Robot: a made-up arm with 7 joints.
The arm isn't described. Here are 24 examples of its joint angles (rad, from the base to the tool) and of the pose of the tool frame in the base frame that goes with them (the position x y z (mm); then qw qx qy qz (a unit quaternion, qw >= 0)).
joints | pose
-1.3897 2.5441 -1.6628 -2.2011 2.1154 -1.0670 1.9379 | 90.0 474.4 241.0 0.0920 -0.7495 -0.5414 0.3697
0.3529 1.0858 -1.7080 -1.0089 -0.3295 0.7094 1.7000 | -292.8 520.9 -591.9 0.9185 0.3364 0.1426 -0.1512
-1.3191 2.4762 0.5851 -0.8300 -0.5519 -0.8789 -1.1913 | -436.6 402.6 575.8 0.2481 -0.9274 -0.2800 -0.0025
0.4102 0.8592 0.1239 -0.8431 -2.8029 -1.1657 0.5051 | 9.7 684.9 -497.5 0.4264 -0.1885 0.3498 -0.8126
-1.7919 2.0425 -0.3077 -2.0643 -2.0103 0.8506 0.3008 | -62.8 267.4 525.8 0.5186 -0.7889 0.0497 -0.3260
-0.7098 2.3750 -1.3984 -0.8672 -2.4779 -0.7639 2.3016 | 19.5 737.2 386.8 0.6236 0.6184 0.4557 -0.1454
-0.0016 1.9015 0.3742 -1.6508 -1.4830 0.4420 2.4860 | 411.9 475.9 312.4 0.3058 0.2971 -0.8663 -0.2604
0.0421 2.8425 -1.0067 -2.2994 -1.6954 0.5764 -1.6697 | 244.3 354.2 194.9 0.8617 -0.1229 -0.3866 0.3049
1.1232 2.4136 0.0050 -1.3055 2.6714 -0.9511 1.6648 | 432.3 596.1 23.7 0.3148 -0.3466 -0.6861 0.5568
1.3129 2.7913 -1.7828 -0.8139 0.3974 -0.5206 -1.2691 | 354.6 685.1 362.9 0.0512 0.3845 -0.6796 0.6227
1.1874 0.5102 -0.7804 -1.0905 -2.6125 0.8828 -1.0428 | -508.2 99.1 -518.4 0.3932 -0.2882 -0.0706 0.8703
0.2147 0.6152 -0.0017 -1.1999 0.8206 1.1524 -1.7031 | 190.6 462.8 -630.8 0.7831 -0.0600 -0.0226 -0.6186
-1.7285 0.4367 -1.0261 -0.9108 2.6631 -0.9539 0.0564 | 730.1 -270.6 293.4 0.3249 -0.5852 -0.6495 0.3608
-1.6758 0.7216 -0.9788 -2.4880 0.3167 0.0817 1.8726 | 327.2 -157.9 195.3 0.4194 -0.6573 -0.2671 -0.5663
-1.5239 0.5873 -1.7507 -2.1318 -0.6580 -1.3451 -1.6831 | 440.0 -186.1 -63.6 0.8459 0.1666 0.5064 -0.0161
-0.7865 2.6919 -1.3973 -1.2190 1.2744 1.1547 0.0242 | -80.0 641.0 398.5 0.7279 0.5577 0.0748 0.3920
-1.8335 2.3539 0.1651 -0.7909 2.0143 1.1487 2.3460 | -389.4 580.0 500.9 0.0423 -0.9542 -0.1920 0.2253
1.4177 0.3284 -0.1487 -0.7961 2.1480 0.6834 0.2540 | -677.5 113.2 -418.1 0.2634 0.0358 0.1976 0.9436
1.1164 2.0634 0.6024 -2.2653 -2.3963 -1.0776 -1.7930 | 278.4 377.6 -50.2 0.9374 0.2437 -0.2376 0.0742
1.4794 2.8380 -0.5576 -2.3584 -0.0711 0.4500 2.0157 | 106.0 437.7 -141.7 0.9228 0.1994 0.2905 -0.1560
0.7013 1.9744 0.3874 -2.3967 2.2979 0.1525 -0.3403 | 261.5 322.5 -12.3 0.8610 -0.2793 -0.3638 -0.2199
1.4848 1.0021 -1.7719 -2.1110 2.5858 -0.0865 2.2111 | -560.8 -15.6 -38.2 0.5424 -0.5119 -0.3558 -0.5632
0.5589 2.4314 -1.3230 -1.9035 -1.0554 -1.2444 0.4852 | 19.3 639.6 57.4 0.4825 -0.5869 0.2564 -0.5975
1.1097 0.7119 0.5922 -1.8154 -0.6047 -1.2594 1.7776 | -220.7 489.7 -294.6 0.7994 -0.3327 -0.4959 -0.0662
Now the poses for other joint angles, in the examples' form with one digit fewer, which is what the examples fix.
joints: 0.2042 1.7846 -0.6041 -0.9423 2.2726 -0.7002 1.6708
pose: 254 783 -33 0.172 -0.288 -0.733 0.591
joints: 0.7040 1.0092 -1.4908 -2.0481 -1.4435 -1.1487 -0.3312
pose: -316 140 -445 0.070 0.520 0.642 0.559
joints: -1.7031 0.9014 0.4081 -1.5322 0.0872 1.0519 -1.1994
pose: 416 331 570 0.375 0.629 -0.674 -0.096
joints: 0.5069 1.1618 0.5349 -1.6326 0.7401 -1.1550 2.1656
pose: 153 605 -128 0.290 -0.726 -0.618 0.086
